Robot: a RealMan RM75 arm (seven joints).
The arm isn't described. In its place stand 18 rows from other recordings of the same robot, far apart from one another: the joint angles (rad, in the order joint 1, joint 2, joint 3, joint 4, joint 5, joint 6, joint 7), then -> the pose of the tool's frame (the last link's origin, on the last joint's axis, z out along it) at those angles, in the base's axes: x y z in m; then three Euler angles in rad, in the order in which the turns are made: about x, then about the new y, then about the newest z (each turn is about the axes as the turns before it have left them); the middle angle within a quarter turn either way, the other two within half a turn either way.
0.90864 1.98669 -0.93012 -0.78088 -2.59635 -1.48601 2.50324 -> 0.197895, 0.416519, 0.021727, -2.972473, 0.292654, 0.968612
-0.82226 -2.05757 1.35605 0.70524 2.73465 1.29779 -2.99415 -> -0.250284, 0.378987, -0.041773, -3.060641, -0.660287, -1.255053
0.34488 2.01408 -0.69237 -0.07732 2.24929 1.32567 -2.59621 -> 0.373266, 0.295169, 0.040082, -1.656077, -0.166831, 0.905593
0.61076 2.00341 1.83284 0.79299 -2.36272 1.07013 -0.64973 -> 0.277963, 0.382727, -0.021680, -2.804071, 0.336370, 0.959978
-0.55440 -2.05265 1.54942 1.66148 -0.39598 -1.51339 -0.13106 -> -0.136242, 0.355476, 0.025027, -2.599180, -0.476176, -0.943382
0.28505 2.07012 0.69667 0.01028 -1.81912 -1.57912 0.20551 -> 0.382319, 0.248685, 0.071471, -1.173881, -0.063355, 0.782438
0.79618 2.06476 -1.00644 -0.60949 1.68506 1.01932 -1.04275 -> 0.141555, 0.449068, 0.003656, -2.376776, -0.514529, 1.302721
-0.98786 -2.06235 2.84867 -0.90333 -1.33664 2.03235 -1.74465 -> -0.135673, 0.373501, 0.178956, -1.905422, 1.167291, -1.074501
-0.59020 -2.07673 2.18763 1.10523 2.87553 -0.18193 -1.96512 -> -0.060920, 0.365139, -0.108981, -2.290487, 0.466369, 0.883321
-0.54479 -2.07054 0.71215 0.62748 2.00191 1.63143 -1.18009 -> -0.252767, 0.321883, -0.005842, -2.859045, 0.456690, -0.290628
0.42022 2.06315 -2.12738 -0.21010 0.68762 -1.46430 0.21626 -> 0.289255, 0.326170, 0.021980, -1.419341, -0.405438, 0.898849
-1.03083 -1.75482 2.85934 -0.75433 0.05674 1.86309 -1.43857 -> -0.250302, 0.394826, 0.166021, -2.795546, 0.026273, -0.526860
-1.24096 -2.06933 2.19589 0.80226 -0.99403 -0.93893 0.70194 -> -0.041633, 0.366452, -0.157498, -2.891473, -0.405434, 0.205353
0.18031 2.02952 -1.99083 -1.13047 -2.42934 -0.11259 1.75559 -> 0.257643, 0.334188, -0.067938, -2.216433, 0.123430, -0.333018
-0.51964 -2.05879 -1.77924 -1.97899 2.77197 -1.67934 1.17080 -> -0.112197, 0.337353, 0.096819, -2.406011, -0.408825, 0.362201
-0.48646 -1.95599 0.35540 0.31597 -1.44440 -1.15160 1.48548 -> -0.360900, 0.355895, 0.063192, -2.027967, 0.153692, -1.470759
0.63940 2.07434 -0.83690 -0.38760 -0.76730 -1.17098 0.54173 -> 0.229692, 0.422507, 0.066486, -1.596770, -0.526026, 0.765743
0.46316 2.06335 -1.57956 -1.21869 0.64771 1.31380 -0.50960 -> 0.228790, 0.329341, -0.045601, -2.957481, 0.419785, 0.768820
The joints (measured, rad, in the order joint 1, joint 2, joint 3, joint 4, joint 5, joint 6, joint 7), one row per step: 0.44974, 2.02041, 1.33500, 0.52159, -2.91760, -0.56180, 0.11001; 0.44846, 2.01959, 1.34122, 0.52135, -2.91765, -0.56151, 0.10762; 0.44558, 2.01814, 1.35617, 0.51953, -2.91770, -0.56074, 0.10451; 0.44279, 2.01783, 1.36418, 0.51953, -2.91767, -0.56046, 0.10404; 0.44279, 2.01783, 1.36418, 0.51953, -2.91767, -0.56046, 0.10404; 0.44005, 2.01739, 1.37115, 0.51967, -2.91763, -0.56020, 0.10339; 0.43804, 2.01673, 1.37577, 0.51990, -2.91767, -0.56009, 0.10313; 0.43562, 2.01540, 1.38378, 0.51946, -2.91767, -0.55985, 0.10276; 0.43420, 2.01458, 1.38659, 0.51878, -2.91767, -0.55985, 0.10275; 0.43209, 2.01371, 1.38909, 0.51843, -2.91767, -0.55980, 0.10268; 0.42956, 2.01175, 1.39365, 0.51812, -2.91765, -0.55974, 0.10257
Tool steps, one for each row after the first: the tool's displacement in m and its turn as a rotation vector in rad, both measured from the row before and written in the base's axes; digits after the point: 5 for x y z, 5 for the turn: 0.00126, 0.00015, 0.00160, 0.00525, -0.00081, -0.00373; 0.00325, 0.00016, 0.00357, 0.01194, 0.00060, -0.01073; 0.00182, -0.00025, 0.00177, 0.00654, 0.00233, -0.00638; 0.00000, 0.00000, 0.00000, 0.00000, 0.00000, 0.00000; 0.00171, -0.00029, 0.00162, 0.00581, 0.00168, -0.00570; 0.00124, -0.00021, 0.00125, 0.00405, 0.00095, -0.00381; 0.00204, -0.00014, 0.00221, 0.00686, 0.00129, -0.00637; 0.00117, -0.00026, 0.00091, 0.00244, 0.00008, -0.00323; 0.00133, -0.00045, 0.00088, 0.00228, -0.00004, -0.00352; 0.00189, -0.00035, 0.00180, 0.00445, -0.00027, -0.00479
